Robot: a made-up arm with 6 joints.
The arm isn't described. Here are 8 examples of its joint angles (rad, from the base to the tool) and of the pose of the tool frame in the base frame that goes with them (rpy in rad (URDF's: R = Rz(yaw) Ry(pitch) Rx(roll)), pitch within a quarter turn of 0, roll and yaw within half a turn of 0; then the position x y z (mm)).
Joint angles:
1: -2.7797 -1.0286 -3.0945 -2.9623 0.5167 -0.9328
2: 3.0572 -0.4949 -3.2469 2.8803 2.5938 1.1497
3: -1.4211 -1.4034 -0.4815 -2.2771 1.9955 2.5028
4: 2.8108 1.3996 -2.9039 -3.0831 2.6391 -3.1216
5: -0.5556 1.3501 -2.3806 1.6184 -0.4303 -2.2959
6: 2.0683 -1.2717 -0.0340 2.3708 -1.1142 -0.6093
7: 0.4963 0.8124 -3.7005 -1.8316 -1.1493 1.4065
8: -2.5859 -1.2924 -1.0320 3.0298 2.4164 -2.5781
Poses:
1: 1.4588 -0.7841 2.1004 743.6 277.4 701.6
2: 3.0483 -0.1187 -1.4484 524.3 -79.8 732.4
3: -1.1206 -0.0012 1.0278 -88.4 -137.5 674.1
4: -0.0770 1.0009 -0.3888 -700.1 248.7 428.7
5: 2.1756 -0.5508 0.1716 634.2 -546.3 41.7
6: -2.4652 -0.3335 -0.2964 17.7 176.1 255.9
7: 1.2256 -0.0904 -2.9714 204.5 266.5 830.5
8: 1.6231 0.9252 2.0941 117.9 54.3 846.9
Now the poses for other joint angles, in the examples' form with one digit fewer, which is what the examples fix.
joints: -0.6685 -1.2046 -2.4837 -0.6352 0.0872 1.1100
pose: 0.189 0.443 3.005 -537 485 804
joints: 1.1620 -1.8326 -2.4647 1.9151 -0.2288 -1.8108
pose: -0.003 1.090 -1.740 -242 -828 361
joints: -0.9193 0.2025 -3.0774 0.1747 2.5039 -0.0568
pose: -3.115 -0.377 -0.708 180 -195 920
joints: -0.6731 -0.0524 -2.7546 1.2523 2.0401 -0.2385
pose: -2.923 -1.010 0.507 200 14 1024
